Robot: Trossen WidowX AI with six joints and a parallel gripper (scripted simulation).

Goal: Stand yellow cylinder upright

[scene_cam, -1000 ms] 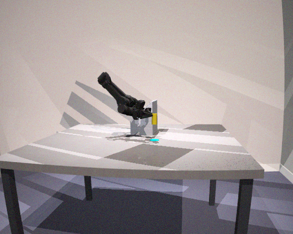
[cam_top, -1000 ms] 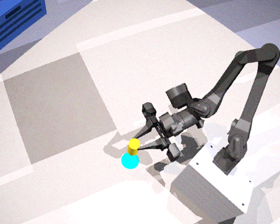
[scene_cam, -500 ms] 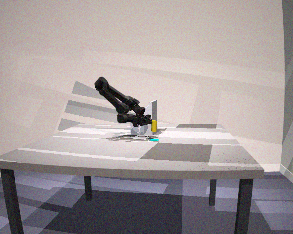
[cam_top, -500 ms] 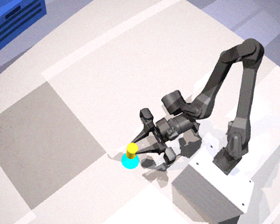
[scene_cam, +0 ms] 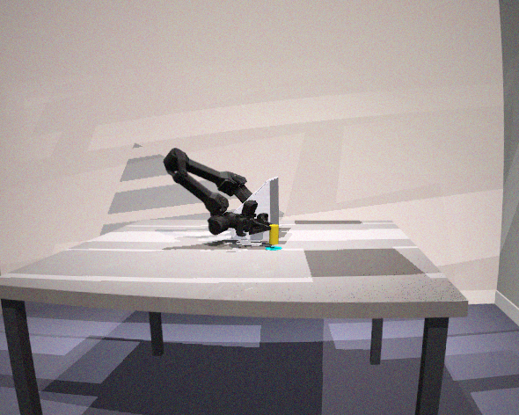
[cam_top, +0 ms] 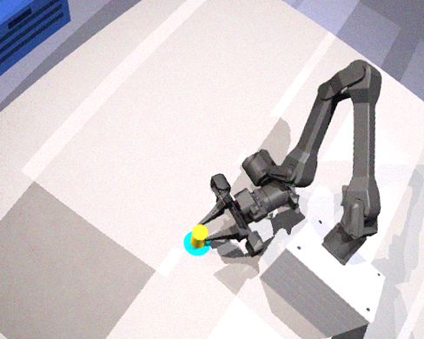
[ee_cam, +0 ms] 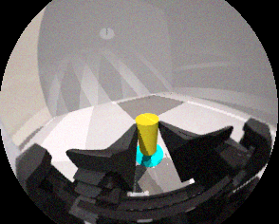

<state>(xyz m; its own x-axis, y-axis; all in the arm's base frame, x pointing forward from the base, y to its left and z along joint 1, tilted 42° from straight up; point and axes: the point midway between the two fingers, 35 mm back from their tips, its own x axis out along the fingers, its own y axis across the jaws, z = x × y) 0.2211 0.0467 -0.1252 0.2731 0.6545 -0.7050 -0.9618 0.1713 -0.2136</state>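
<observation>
The yellow tall cylinder lies 2 cm below my gripper tip. The rest, counted from my gripper tip: cyan circle 7 cm below.
</observation>
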